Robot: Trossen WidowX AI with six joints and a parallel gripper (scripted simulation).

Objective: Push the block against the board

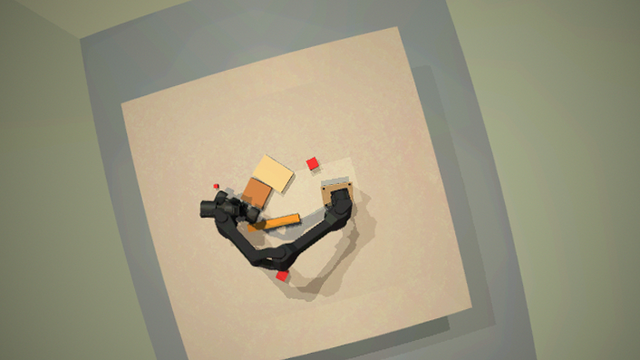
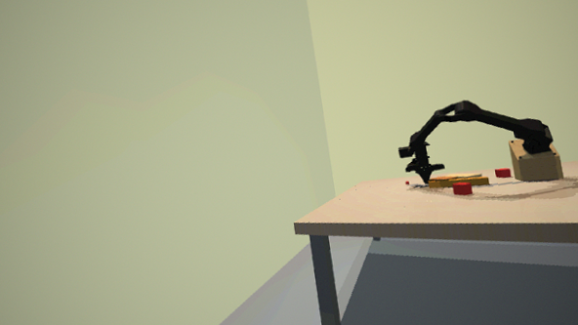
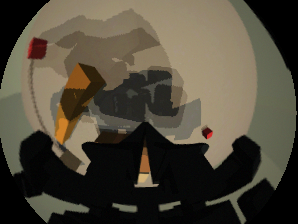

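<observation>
The square orange-brown block is 80 mm behind my gripper tip, 40 mm to the right of it and 10 mm above it. The rest, counted from my gripper tip: pale yellow box (160 mm behind, 100 mm to the right, 10 mm above); tiny red piece (90 mm ahead, 110 mm to the right); narrow orange board (110 mm behind, 100 mm to the left, 10 mm above).
</observation>
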